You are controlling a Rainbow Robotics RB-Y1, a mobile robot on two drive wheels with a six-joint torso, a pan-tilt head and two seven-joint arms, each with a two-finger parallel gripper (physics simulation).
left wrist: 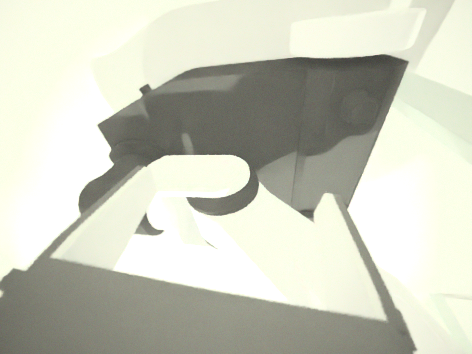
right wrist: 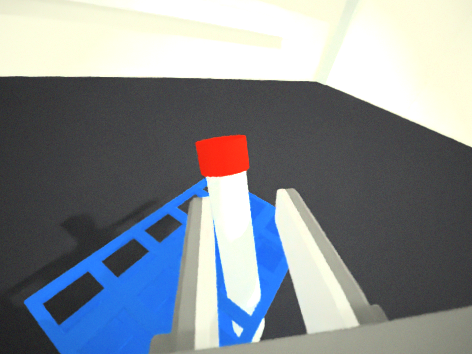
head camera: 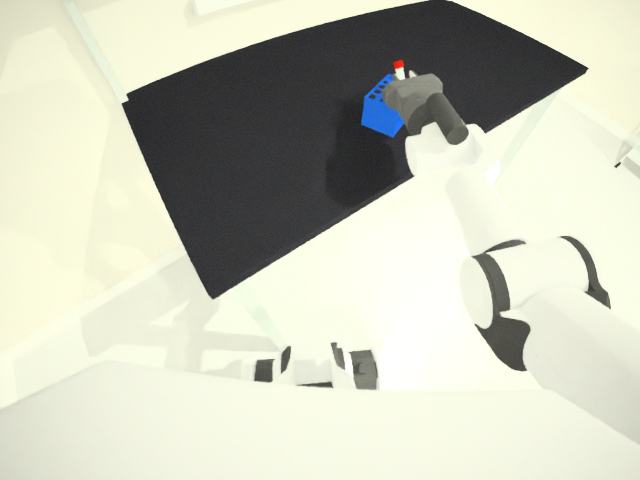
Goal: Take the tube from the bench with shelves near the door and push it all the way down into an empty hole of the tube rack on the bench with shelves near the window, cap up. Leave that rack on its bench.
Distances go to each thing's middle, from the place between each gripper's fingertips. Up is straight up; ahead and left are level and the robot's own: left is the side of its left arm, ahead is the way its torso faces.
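From my left hand, the blue tube rack [head camera: 376,115] is 73 cm ahead, 35 cm to the right and 49 cm above. The white tube with red cap [right wrist: 224,160] is 72 cm ahead of that same left hand, 36 cm to the right of it and 54 cm above it.
My right hand is 10 mm past the white tube with red cap and 20 mm above it, while the blue tube rack is 10 mm behind my right hand, 20 mm to the left of it and 70 mm below it.
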